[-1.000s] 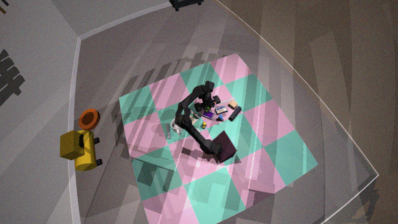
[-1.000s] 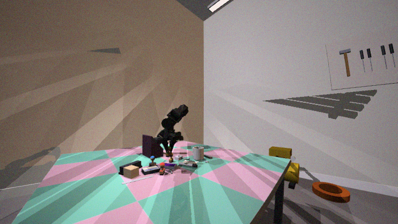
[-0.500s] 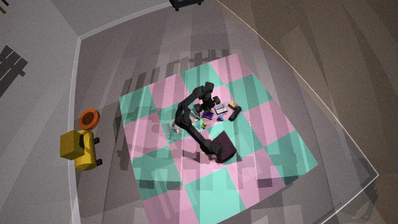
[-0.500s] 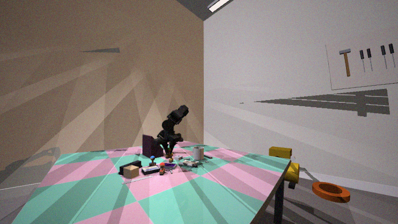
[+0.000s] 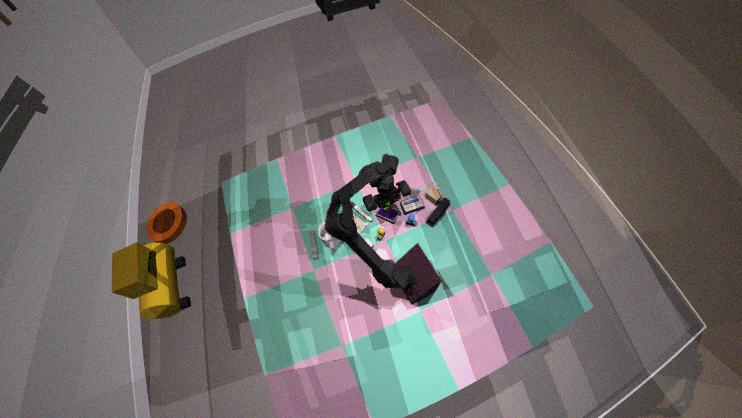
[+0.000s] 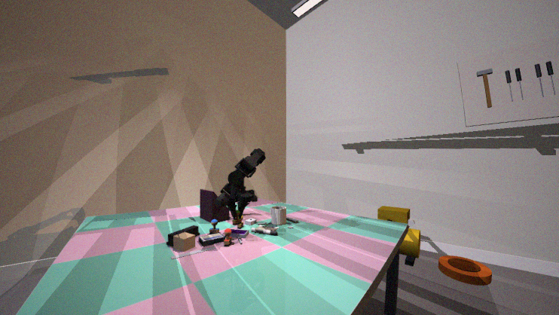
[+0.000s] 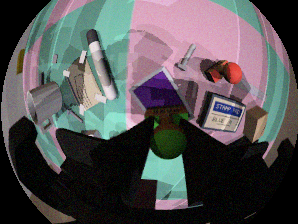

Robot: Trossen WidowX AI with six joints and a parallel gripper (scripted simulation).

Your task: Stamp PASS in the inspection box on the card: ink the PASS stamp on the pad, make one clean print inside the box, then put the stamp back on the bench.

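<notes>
My gripper tip is now 70 mm above the ink pad. From my gripper tip the other things lie so: yellow stamp: 90 mm behind, 60 mm to the left, 50 mm below; green-knobbed stamp: right at my gripper tip; red-knobbed stamp: 70 mm to the right, 70 mm ahead, 50 mm below.
</notes>
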